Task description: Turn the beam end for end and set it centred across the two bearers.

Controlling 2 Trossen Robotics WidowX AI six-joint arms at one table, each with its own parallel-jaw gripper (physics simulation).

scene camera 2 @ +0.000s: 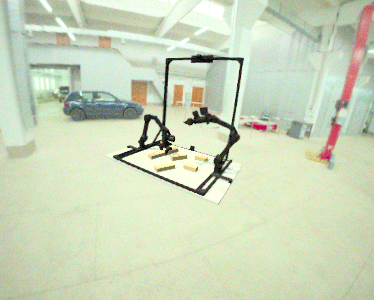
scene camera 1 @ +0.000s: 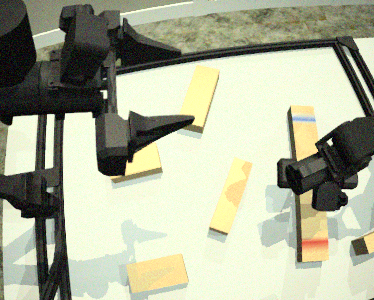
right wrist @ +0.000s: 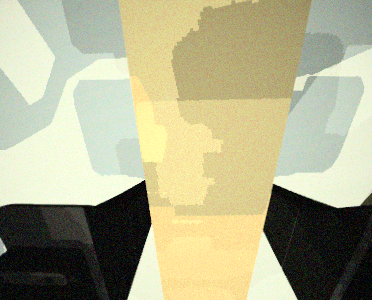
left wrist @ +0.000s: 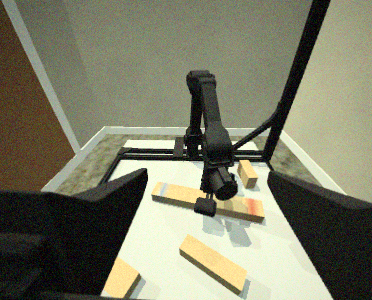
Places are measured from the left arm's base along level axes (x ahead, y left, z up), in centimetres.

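Where they show: left gripper, fingertip midpoint: (scene camera 2: 186, 121) (scene camera 1: 186, 84) (left wrist: 207, 175); right gripper, fingertip midpoint: (scene camera 2: 164, 154) (right wrist: 201, 179); left arm's base, origin of the base link: (scene camera 2: 217, 171) (scene camera 1: 47, 206); right arm's base, origin of the base link: (scene camera 2: 142, 147) (left wrist: 192, 153).
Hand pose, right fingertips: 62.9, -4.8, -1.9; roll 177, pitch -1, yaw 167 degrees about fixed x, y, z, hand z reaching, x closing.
Each offset is from my right fingertips to the top centre of the thing, as dx, dy, dz. Level surfaces: height alone.
The beam @[+0.1, +0.3, +3.8] (scene camera 1: 305, 140) (left wrist: 179, 193) (right wrist: 214, 119) (scene camera 2: 156, 154) is a long wooden plank with a blue stripe near one end and a red stripe near the other. It lies flat on the white table at the right in scene camera 1. My right gripper (scene camera 1: 300, 183) (left wrist: 205, 204) (right wrist: 201, 179) (scene camera 2: 167, 147) is down over the beam's middle, with one finger against each long side. My left gripper (scene camera 1: 186, 86) (scene camera 2: 187, 121) is open and empty, high above the table's left half.
Two long wooden blocks @[-21.3, +26.9, +3.7] (scene camera 1: 200, 98) @[-19.1, +0.1, +4.3] (scene camera 1: 230, 199) and two short ones @[-39.6, +12.1, +3.7] (scene camera 1: 144, 163) @[-37.8, -14.0, +3.7] (scene camera 1: 157, 272) lie scattered on the table @[dz -0.1] (scene camera 1: 260, 89). A black frame (scene camera 1: 245, 49) runs round the table's edge.
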